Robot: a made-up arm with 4 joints. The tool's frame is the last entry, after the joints.
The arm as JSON. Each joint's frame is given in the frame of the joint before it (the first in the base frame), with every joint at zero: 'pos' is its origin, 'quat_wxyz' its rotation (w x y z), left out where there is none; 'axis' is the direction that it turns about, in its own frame. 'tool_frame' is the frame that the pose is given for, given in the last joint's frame.
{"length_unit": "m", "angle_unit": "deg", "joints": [
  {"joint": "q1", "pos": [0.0, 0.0, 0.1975], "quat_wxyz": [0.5, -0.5, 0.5, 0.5], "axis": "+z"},
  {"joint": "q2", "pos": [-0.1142, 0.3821, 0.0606], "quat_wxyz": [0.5, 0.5, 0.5, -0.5], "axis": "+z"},
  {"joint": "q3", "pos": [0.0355, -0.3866, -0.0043], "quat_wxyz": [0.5, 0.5, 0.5, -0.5], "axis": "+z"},
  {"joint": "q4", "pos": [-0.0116, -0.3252, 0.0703], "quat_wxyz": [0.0, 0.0, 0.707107, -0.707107], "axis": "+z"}
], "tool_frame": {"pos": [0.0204, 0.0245, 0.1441], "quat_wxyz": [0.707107, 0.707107, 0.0, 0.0]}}
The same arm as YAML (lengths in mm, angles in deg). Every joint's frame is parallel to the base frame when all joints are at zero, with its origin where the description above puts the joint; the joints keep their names.
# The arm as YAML. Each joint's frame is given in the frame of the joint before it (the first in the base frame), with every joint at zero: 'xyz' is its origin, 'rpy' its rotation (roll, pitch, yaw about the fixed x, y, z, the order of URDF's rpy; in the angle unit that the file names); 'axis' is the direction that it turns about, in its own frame. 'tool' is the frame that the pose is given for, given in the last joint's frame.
units:
  length: mm
  angle: deg
joints:
  - name: q1
    type: revolute
    origin:
      xyz: [0.0, 0.0, 197.5]
      rpy: [0.0, 0.0, 0.0]
    axis: [0.0, 1.0, 0.0]
  - name: q2
    type: revolute
    origin:
      xyz: [-382.1, 60.6, 114.2]
      rpy: [0.0, 0.0, 0.0]
    axis: [1.0, 0.0, 0.0]
  - name: q3
    type: revolute
    origin:
      xyz: [-4.3, -35.5, 386.6]
      rpy: [0.0, 0.0, 0.0]
    axis: [0.0, 0.0, 1.0]
  - name: q4
    type: revolute
    origin:
      xyz: [11.6, 325.2, 70.3]
      rpy: [0.0, 0.0, 0.0]
    axis: [0.0, 1.0, 0.0]
tool:
  origin:
    xyz: [20.4, 144.1, -24.5]
    rpy: [0.0, 0.0, 0.0]

